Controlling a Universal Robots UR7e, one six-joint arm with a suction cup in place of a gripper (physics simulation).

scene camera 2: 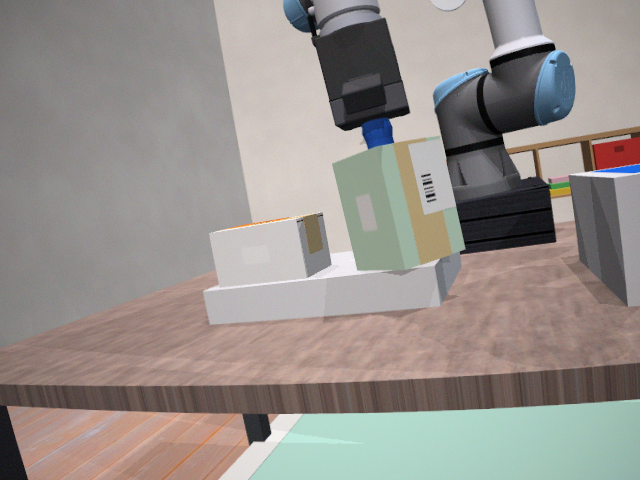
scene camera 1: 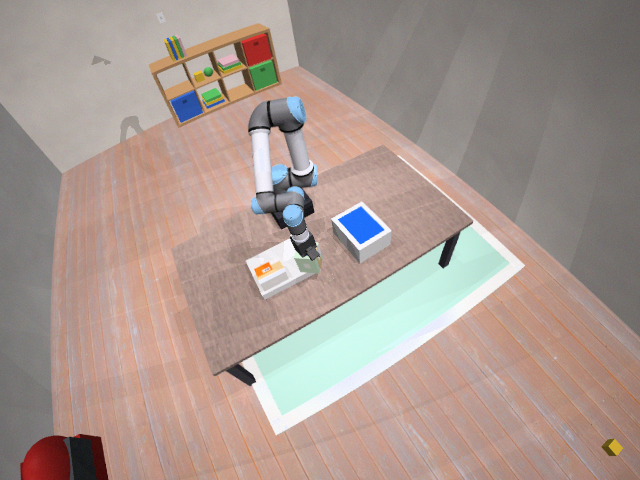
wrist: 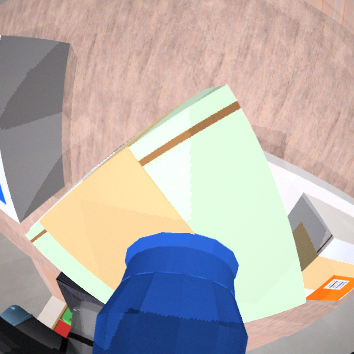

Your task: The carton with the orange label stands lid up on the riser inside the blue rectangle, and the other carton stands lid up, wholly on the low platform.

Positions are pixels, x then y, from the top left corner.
riser with blue rectangle: scene camera 2; scene camera 1 358, 228; wrist
low white platform: scene camera 2 339, 289; scene camera 1; wrist
same spot on riser with blue rectangle: (wrist: 40, 64) = (scene camera 2: 613, 247)
same spot on low white platform: (wrist: 291, 180) = (scene camera 1: 293, 277)
